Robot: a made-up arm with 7 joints. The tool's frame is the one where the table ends. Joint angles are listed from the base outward.
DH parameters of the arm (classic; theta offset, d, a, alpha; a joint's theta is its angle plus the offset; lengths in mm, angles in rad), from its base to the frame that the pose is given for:
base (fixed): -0.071 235.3 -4 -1.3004
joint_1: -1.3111 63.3 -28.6 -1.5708
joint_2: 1.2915 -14.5 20 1.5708
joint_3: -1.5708 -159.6 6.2 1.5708
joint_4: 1.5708 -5 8.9 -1.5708
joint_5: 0 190 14.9 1.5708
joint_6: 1.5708 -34 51.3 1.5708
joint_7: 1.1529 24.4 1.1 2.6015
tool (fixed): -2.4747 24.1 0 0
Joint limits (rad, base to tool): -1.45..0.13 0.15..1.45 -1.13..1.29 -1..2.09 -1.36..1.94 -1.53..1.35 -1.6..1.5
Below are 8 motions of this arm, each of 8 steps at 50 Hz.
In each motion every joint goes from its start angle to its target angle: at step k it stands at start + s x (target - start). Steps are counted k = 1, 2, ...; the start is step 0. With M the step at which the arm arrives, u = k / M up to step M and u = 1 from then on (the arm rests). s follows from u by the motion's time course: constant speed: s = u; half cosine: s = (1 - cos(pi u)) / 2; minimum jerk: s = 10 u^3 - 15 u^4 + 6 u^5.
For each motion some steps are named. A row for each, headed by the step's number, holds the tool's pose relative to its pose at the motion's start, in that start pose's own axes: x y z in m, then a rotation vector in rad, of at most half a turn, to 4 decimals.
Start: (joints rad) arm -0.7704 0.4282 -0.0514 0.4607 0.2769 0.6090 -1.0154
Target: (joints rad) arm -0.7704 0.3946 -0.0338 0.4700 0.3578 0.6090 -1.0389
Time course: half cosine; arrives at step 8
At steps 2, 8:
2: -0.0003 -0.0004 0.0005 -0.0040 0.0036 -0.0002
8: -0.0018 -0.0027 0.0035 -0.0273 0.0251 -0.0012

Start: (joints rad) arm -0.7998 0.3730 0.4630 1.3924 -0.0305 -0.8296 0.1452
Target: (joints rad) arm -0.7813 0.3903 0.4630 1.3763 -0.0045 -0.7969 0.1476
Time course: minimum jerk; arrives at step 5
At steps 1, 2, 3, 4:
1: -0.0002 0.0004 0.0001 -0.0024 0.0002 0.0012
2: -0.0010 0.0023 0.0003 -0.0131 0.0009 0.0065
3: -0.0021 0.0049 0.0007 -0.0283 0.0020 0.0139
4: -0.0029 0.0068 0.0010 -0.0391 0.0027 0.0192

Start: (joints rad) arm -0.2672 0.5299 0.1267 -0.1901 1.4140 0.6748 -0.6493
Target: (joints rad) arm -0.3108 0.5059 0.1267 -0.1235 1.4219 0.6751 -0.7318
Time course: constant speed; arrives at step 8
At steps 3, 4, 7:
3: -0.0021 -0.0034 0.0005 0.0140 0.0240 0.0333
4: -0.0028 -0.0046 0.0006 0.0188 0.0318 0.0444
7: -0.0048 -0.0080 0.0009 0.0332 0.0553 0.0780

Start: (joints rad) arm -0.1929 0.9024 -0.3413 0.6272 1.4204 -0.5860 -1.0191
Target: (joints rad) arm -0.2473 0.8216 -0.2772 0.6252 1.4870 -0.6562 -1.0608
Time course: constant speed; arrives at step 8
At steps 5, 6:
5: -0.0001 0.0171 -0.0079 -0.0245 -0.0256 -0.0097
6: 0.0000 0.0205 -0.0094 -0.0295 -0.0305 -0.0114

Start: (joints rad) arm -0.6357 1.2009 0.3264 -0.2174 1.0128 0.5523 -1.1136
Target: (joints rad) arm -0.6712 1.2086 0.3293 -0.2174 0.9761 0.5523 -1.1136
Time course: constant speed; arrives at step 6
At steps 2, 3, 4, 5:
2: -0.0008 0.0024 -0.0015 0.0125 -0.0075 -0.0068
3: -0.0012 0.0037 -0.0022 0.0187 -0.0113 -0.0102
4: -0.0016 0.0049 -0.0030 0.0248 -0.0151 -0.0136
5: -0.0020 0.0061 -0.0037 0.0310 -0.0189 -0.0170

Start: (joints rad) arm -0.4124 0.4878 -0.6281 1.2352 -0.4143 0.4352 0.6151
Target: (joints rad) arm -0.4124 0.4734 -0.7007 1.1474 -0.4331 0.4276 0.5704
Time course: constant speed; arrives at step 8
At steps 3, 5, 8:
3: 0.0063 -0.0030 -0.0073 0.0274 -0.0217 0.0398
5: 0.0107 -0.0049 -0.0120 0.0453 -0.0359 0.0670
8: 0.0178 -0.0075 -0.0190 0.0717 -0.0569 0.1088

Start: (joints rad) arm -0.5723 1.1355 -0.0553 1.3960 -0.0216 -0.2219 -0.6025
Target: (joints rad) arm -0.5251 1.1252 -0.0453 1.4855 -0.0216 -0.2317 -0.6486
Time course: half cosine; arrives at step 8
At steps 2, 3, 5, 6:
2: 0.0026 0.0012 0.0047 0.0010 0.0188 0.0018
3: 0.0056 0.0026 0.0098 0.0021 0.0397 0.0036
5: 0.0131 0.0059 0.0217 0.0052 0.0888 0.0077
6: 0.0164 0.0073 0.0266 0.0066 0.1097 0.0093

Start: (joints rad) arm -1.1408 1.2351 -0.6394 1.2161 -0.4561 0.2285 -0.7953
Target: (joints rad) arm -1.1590 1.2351 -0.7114 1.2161 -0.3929 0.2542 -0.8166
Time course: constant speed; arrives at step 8
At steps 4, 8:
4: 0.0000 -0.0008 0.0030 -0.0508 0.0328 0.0087
8: 0.0001 -0.0012 0.0059 -0.1016 0.0655 0.0164

